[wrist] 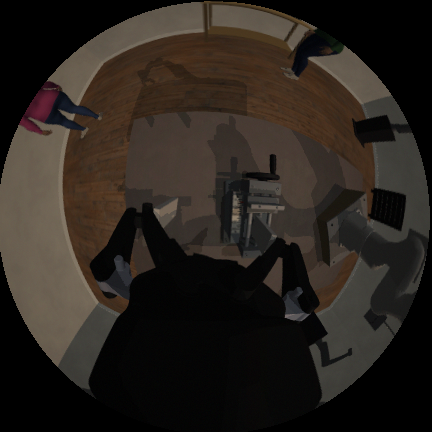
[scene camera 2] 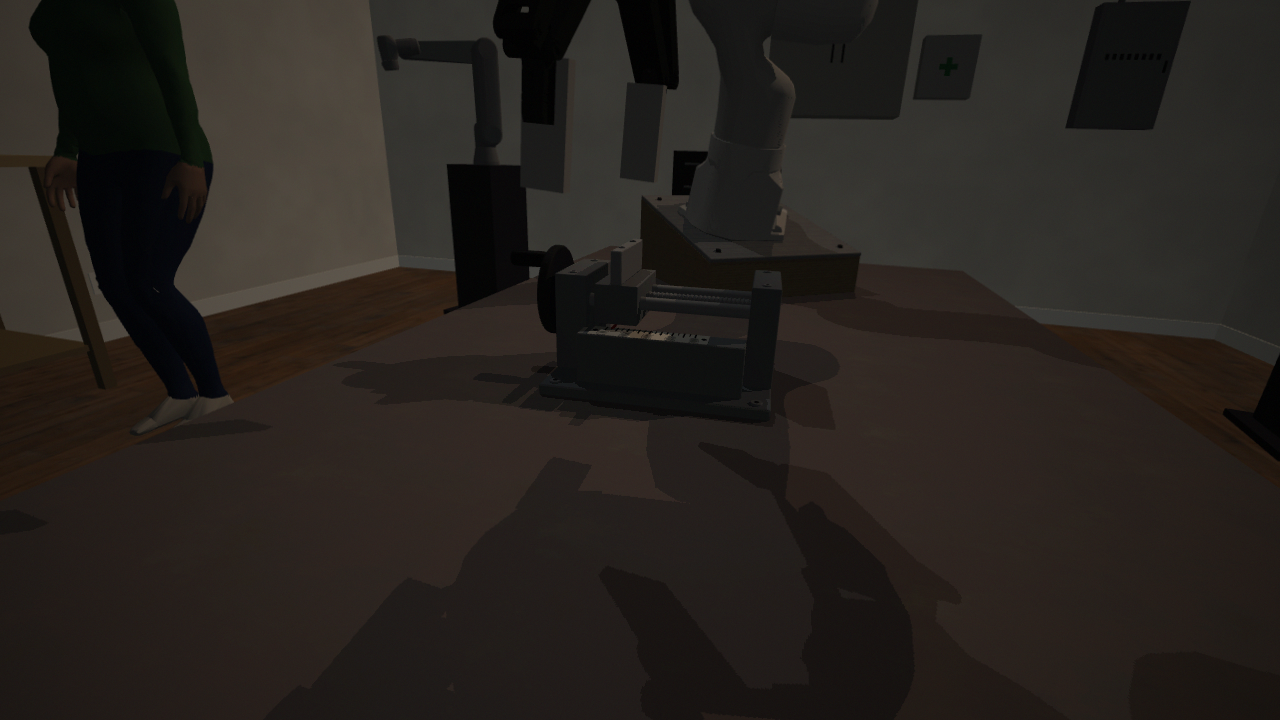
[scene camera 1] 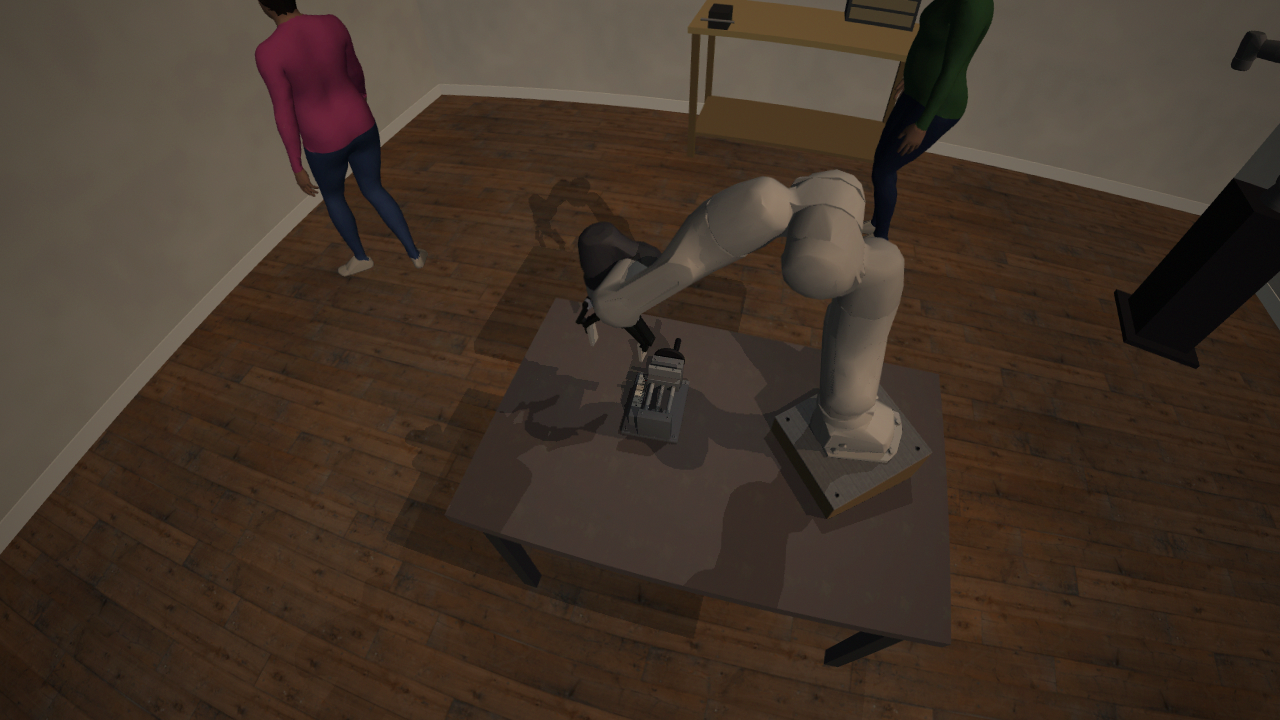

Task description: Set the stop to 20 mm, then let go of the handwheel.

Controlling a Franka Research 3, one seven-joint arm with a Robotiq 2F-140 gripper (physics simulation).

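The screw-driven stop device stands on the table. Its black handwheel (scene camera 1: 669, 354) (scene camera 2: 556, 288) (wrist: 262, 176), with a crank handle, is on one end. The grey stop block (scene camera 2: 624, 295) (wrist: 262, 206), with an upright fin, sits on the rods near the handwheel-side end plate. A pale scale strip (scene camera 2: 657, 336) (wrist: 235, 210) with dark marks runs along the device; its numbers are too small to read. My gripper (scene camera 1: 617, 344) (scene camera 2: 592, 179) (wrist: 215, 214) is open and empty. In scene camera 2 its fingertips show above the device, apart from handwheel and block.
The arm's base plate (scene camera 1: 805, 447) (scene camera 2: 787, 259) stands on the table (scene camera 1: 608, 510) (scene camera 2: 939, 402) beside the device. A person in pink (scene camera 1: 317, 85) (wrist: 44, 105) and a person in green (scene camera 1: 944, 71) (scene camera 2: 116, 80) stand on the floor. A wooden bench (scene camera 1: 805, 28) stands at the wall.
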